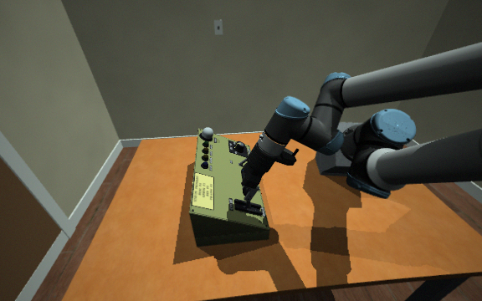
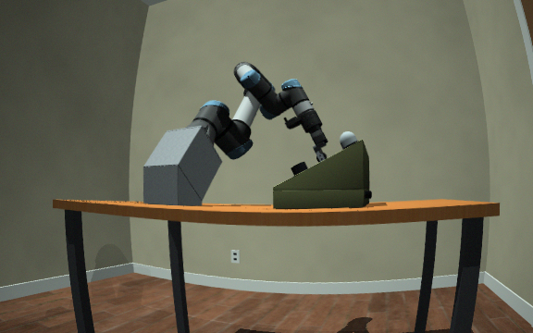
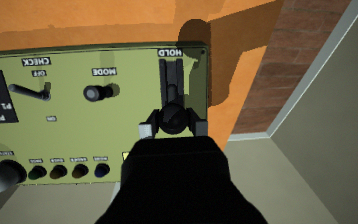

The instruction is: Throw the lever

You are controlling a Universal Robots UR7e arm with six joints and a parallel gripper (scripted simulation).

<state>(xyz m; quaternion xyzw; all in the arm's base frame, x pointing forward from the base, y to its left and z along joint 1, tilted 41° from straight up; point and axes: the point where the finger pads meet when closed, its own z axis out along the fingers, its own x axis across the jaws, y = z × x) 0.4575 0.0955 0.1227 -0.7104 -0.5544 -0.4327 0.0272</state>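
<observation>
Now: the mode knob 1 cm behind my hand, 12 cm to the right of it and 6 cm below it. The rest, counted from my hand: rotary program selector: 36 cm to the right, 6 cm below; then olive green console: 4 cm ahead, 18 cm to the right, 8 cm below; then check toggle switch: 1 cm behind, 24 cm to the right, 7 cm below.
</observation>
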